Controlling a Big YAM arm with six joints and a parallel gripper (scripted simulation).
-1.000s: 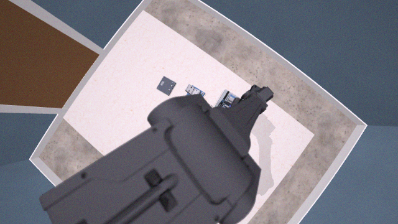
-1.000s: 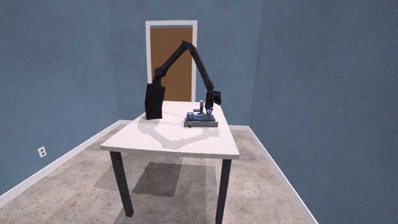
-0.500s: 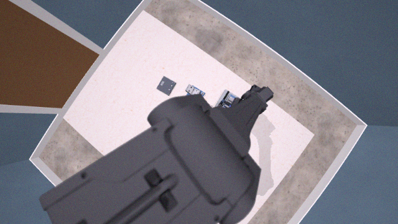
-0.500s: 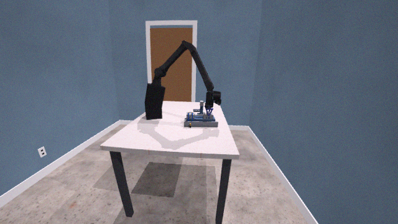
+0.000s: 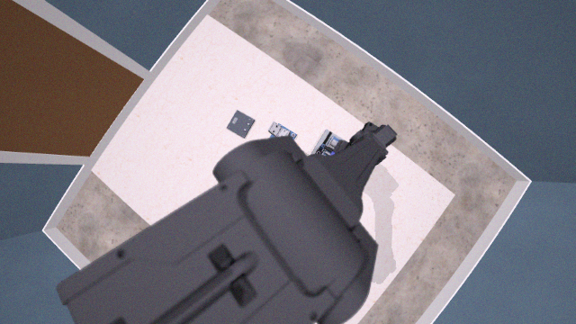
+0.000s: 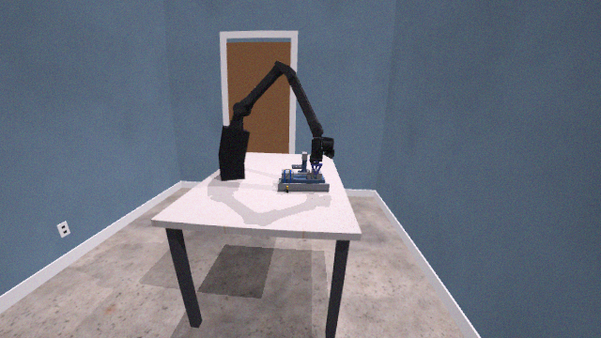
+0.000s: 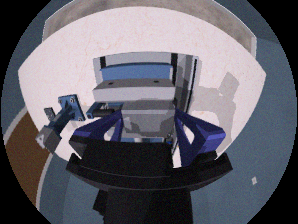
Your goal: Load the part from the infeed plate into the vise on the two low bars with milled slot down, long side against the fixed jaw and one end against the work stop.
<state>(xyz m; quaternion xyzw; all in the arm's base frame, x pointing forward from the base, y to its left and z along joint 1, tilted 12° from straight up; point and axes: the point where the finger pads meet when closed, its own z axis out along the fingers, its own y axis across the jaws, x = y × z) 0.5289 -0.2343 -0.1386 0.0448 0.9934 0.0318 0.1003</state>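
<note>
The part is 10 mm below my hand. The rest, counted from my hand: dark square plate: 50 mm behind, 430 mm to the left, 90 mm below.
</note>
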